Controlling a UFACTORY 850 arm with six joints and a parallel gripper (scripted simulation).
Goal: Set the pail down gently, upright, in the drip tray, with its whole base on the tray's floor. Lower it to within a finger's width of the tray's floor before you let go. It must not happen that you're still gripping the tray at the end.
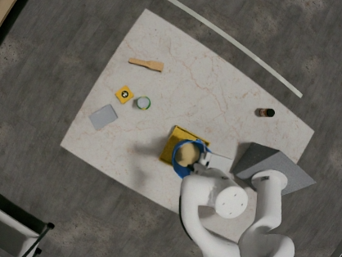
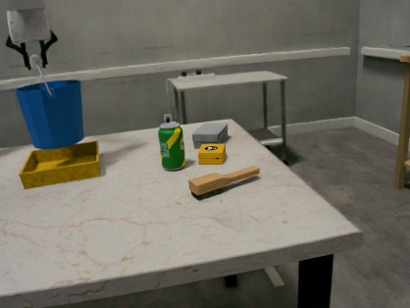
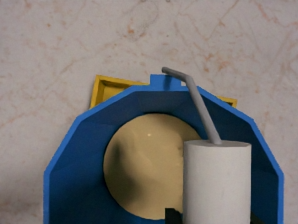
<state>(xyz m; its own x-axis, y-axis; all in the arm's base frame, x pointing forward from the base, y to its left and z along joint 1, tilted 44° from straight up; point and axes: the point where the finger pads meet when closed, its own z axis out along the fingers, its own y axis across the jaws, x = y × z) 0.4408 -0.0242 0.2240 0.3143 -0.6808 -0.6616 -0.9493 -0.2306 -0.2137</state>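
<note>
The blue pail is 90 mm below my hand and 10 mm ahead of it. From my hand the other things lie so: yellow drip tray 300 mm below, 20 mm ahead, 10 mm to the left; white grip 30 mm below, 10 mm ahead; green can 340 mm ahead, 250 mm below, 70 mm to the right.
</note>
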